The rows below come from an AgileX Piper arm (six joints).
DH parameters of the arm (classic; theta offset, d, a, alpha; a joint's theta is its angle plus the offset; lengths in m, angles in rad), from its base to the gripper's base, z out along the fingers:
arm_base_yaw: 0 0.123 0 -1.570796
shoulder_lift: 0.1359 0 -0.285 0
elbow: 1.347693 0 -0.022 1.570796
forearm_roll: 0 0.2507 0 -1.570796
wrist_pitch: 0 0 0 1.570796
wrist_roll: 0 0.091 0 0
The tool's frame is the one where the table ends.
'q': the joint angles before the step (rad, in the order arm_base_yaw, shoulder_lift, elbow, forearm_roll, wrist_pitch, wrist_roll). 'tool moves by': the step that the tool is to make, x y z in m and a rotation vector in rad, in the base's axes. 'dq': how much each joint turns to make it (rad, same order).
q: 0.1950, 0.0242, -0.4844, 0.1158, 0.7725, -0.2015
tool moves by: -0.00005, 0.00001, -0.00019, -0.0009, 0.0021, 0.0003
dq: 0.0000, 0.0000, 0.0000, 0.0000, 0.0023, -0.0004
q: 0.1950, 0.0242, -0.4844, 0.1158, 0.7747, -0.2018
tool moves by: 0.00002, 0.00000, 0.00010, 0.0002, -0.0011, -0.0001
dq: -0.0001, 0.0000, 0.0000, 0.0001, -0.0011, -0.0002
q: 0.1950, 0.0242, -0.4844, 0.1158, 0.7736, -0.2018
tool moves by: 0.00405, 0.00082, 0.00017, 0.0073, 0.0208, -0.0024
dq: 0.0000, 0.0231, 0.0000, 0.0009, -0.0049, 0.0104
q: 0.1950, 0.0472, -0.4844, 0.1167, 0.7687, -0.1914
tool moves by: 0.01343, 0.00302, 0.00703, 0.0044, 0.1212, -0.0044
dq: 0.0000, 0.1128, -0.0456, 0.0000, 0.0485, 0.0320
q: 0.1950, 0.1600, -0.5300, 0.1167, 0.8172, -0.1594
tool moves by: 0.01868, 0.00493, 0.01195, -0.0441, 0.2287, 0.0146
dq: 0.0000, 0.1816, -0.1035, 0.0025, 0.1553, 0.0070
